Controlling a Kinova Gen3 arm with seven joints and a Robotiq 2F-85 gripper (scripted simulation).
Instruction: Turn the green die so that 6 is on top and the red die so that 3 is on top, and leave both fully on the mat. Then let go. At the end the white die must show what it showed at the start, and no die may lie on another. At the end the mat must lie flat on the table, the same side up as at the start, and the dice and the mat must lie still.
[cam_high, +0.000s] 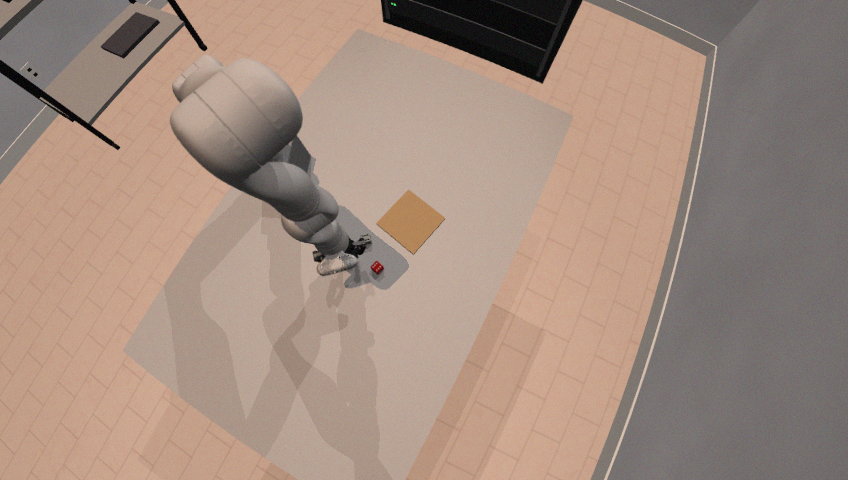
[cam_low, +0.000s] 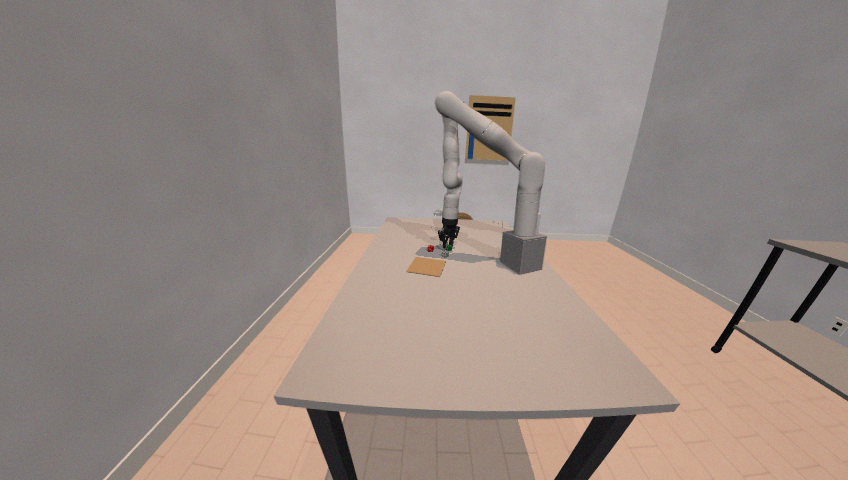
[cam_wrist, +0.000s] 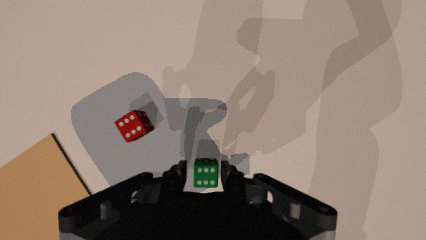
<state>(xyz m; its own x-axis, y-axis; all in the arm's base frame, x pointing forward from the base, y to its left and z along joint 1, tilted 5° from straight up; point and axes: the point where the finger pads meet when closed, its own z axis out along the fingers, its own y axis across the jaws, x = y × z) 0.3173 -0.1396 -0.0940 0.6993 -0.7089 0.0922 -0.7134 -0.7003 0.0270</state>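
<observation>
The green die lies 2 cm below my hand. The rest, counted from my hand: white die 7 cm to the left, 2 cm below, 2 cm ahead; red die 9 cm ahead, 2 cm to the left, 2 cm below; tan mat 18 cm to the left, 10 cm ahead, 3 cm below.
</observation>
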